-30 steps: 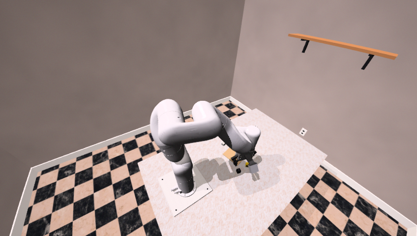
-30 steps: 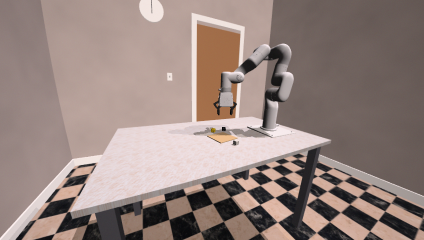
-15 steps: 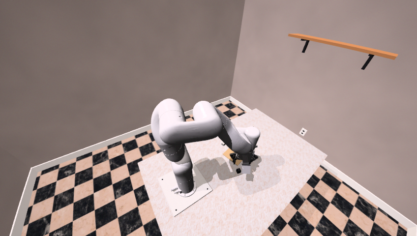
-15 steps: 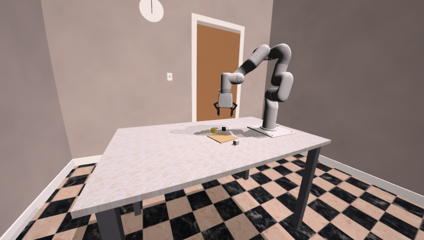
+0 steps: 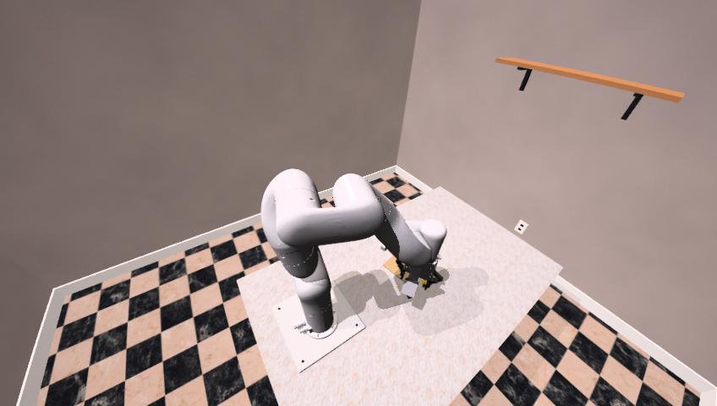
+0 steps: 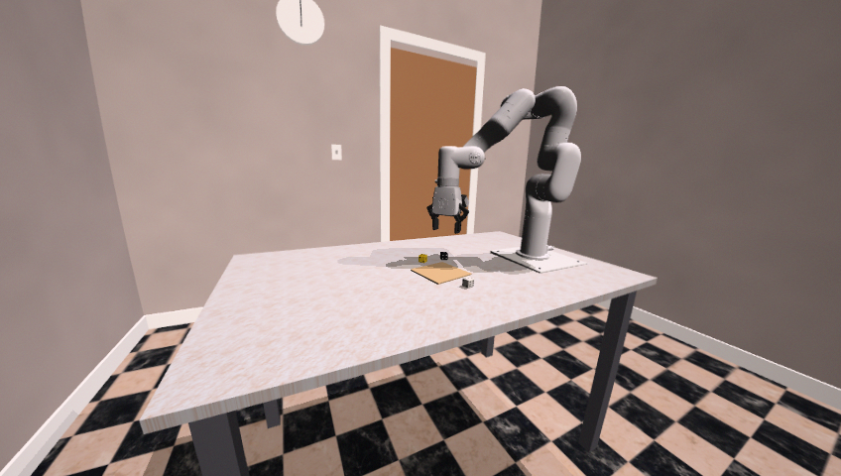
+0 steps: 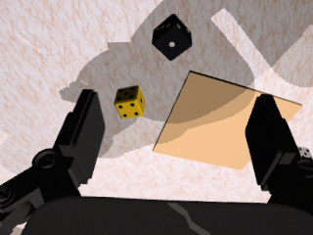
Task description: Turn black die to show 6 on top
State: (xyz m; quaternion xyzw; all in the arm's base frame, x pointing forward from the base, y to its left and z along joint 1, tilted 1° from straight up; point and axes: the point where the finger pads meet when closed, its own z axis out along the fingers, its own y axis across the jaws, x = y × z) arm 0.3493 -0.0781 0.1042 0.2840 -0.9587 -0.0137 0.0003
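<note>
Right now my hand is 100 mm above the black die. From my hand the other things lie so: white die: 50 mm ahead, 250 mm to the left, 100 mm below; then tan mat: 80 mm ahead, 120 mm to the left, 110 mm below; then yellow die: 90 mm ahead, 100 mm below.
</note>
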